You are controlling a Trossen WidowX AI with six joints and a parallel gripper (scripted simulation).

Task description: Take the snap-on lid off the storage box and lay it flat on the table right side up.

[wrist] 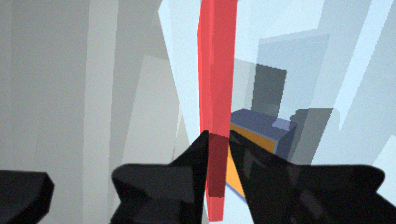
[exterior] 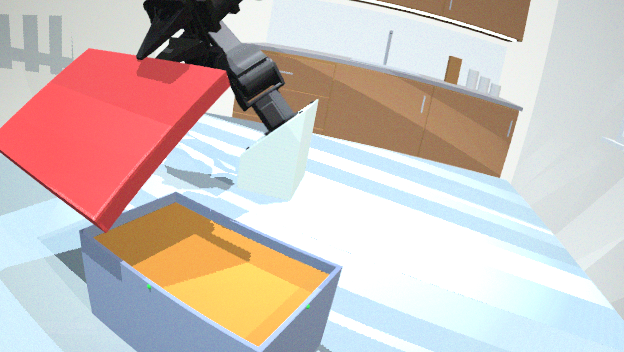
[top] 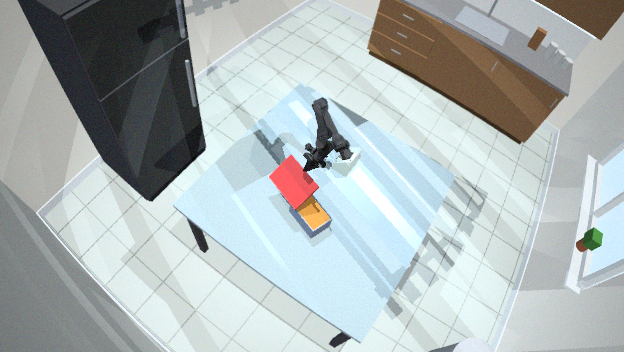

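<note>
Now: the red lid 6 cm ahead of my gripper tip, 4 cm below it and 3 cm to the right of it. Round my gripper tip: storage box (19 cm below, 13 cm to the left, 12 cm ahead).
</note>
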